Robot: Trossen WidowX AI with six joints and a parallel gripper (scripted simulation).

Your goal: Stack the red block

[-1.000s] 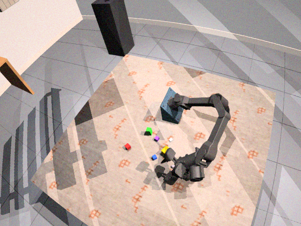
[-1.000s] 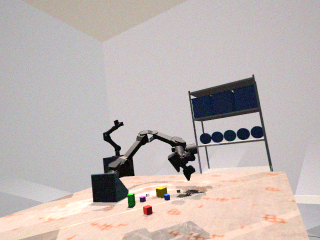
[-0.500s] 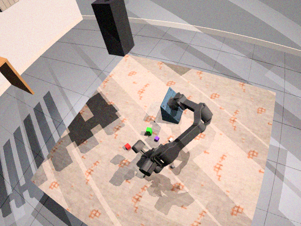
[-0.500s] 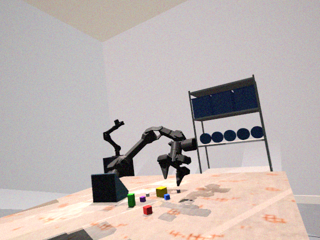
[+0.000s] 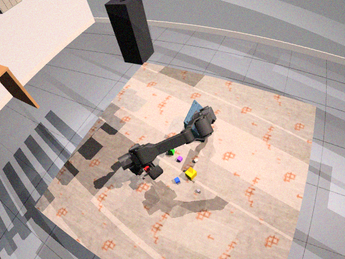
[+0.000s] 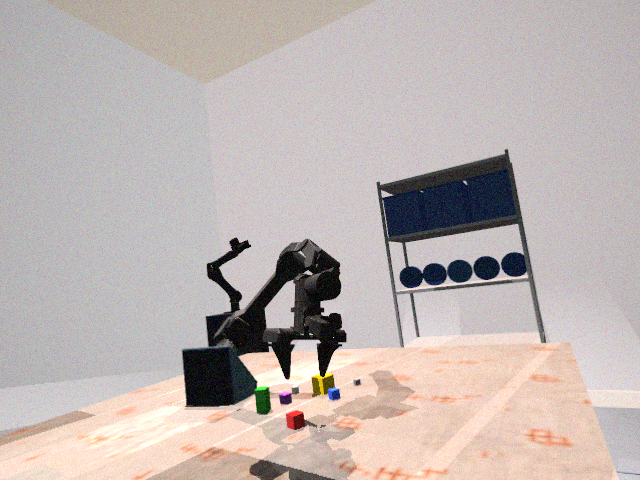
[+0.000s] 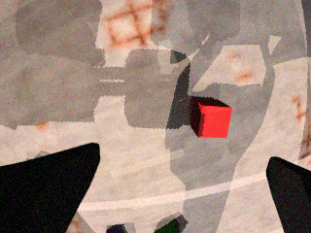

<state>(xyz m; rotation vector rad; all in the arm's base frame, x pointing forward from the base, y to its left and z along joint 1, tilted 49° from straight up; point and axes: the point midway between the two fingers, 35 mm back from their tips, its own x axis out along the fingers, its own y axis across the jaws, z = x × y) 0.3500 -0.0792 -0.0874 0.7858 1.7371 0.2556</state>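
Right now my gripper tip is 10 mm past the red block, 30 mm to the left of it and 70 mm above it. Round my gripper tip: purple cube 130 mm behind, 110 mm to the left, 70 mm below; then blue cube 10 mm behind, 140 mm to the left, 70 mm below; then yellow block 70 mm behind, 200 mm to the left, 60 mm below.
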